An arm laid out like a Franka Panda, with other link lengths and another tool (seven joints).
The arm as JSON. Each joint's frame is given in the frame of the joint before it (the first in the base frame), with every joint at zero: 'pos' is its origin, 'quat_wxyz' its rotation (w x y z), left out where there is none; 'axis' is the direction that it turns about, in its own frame. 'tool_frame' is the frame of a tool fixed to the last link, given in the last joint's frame.
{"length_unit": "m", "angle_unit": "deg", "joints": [
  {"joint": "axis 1", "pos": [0.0, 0.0, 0.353], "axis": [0.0, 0.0, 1.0]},
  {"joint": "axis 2", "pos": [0.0, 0.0, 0.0], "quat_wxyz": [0.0, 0.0, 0.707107, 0.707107], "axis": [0.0, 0.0, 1.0]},
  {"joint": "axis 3", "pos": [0.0, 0.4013, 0.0], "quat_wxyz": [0.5, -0.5, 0.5, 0.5], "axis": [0.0, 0.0, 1.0]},
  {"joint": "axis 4", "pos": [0.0, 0.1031, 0.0], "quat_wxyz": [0.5, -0.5, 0.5, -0.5], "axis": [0.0, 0.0, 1.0]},
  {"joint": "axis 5", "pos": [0.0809, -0.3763, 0.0], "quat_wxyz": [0.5, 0.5, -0.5, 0.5], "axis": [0.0, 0.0, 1.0]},
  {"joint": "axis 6", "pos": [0.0, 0.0, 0.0], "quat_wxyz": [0.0, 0.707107, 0.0, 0.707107], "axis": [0.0, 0.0, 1.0]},
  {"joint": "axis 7", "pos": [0.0, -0.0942, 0.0], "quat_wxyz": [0.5, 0.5, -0.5, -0.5], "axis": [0.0, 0.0, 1.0]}
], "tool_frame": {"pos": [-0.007, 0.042, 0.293], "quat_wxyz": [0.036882, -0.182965, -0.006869, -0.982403]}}
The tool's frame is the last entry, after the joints.
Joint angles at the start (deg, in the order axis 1, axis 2, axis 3, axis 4, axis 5, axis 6, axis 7):
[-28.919 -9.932 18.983 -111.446 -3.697 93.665 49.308]
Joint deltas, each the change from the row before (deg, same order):
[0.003 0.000 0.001 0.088 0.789 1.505 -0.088]
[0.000 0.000 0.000 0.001 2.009 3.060 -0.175]
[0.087 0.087 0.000 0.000 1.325 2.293 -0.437]
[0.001 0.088 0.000 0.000 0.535 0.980 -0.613]
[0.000 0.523 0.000 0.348 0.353 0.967 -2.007]
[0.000 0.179 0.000 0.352 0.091 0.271 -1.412]
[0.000 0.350 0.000 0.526 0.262 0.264 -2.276]
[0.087 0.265 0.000 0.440 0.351 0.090 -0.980]
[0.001 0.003 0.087 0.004 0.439 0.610 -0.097]
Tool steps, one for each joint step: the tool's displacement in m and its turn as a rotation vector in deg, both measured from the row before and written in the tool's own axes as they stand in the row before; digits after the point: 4 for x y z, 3 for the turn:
[-0.0023 0.0088 -0.0013 -1.641 -0.314 0.605]
[-0.0024 0.0183 -0.0022 -3.381 -0.221 1.368]
[-0.0021 0.0137 -0.0008 -2.512 -0.265 0.633]
[-0.0015 0.0056 0.0004 -1.164 -0.105 -0.104]
[-0.0044 0.0070 0.0024 -1.600 -0.112 -1.481]
[-0.0033 0.0029 -0.0004 -0.917 -0.182 -1.152]
[-0.0041 0.0042 0.0001 -1.354 -0.035 -1.876]
[-0.0015 0.0039 -0.0007 -0.828 0.116 -0.756]
[-0.0004 0.0042 -0.0004 -0.708 -0.127 0.184]

